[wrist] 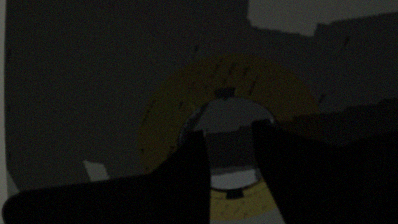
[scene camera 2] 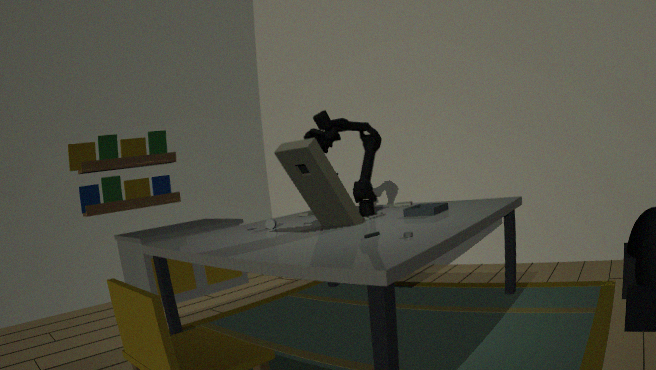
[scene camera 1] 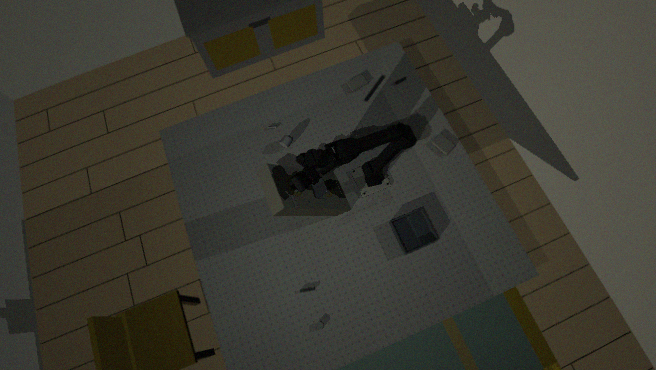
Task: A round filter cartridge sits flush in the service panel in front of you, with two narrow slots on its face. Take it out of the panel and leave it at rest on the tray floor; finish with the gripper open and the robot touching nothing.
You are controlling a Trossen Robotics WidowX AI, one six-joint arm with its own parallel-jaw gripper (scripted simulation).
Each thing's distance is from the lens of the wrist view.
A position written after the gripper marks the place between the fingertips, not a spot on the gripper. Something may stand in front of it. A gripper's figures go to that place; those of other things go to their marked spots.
gripper [wrist: 227,136]: 0.11 m
round grey filter cartridge [wrist: 226,121]: 0.10 m
